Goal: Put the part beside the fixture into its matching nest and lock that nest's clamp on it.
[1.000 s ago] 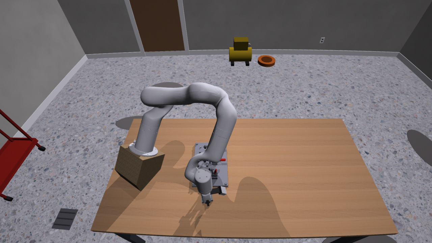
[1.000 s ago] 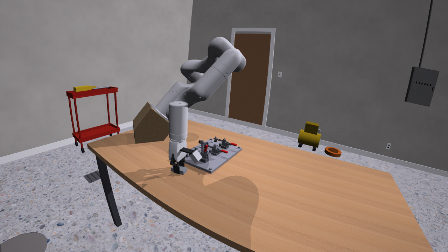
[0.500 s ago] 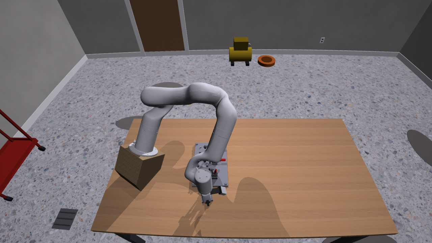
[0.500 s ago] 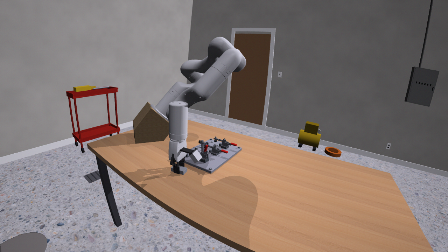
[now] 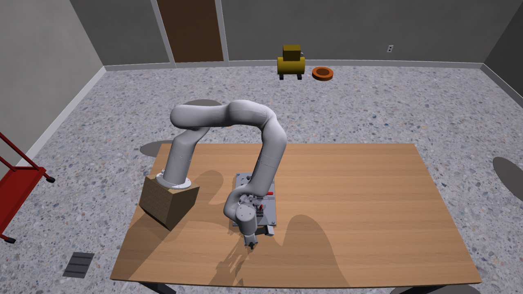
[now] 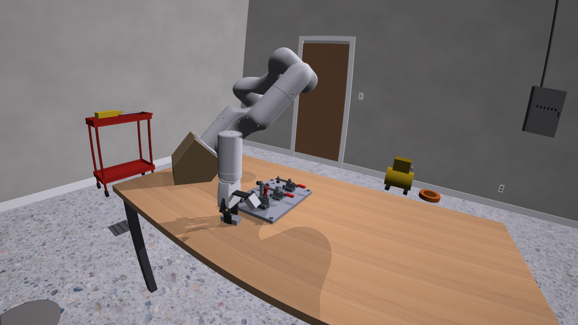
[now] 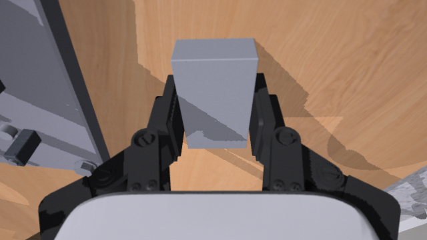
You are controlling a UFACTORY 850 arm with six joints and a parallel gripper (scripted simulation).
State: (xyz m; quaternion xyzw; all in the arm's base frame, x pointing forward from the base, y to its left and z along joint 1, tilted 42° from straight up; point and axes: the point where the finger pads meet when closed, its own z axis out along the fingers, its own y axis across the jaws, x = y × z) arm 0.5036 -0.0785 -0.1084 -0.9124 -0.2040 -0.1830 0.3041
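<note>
Right now my hand is 250 mm to the right of the grey fixture plate, 60 mm past it and 10 mm above it. The rest, counted from my hand: grey block part: 10 mm below.
</note>
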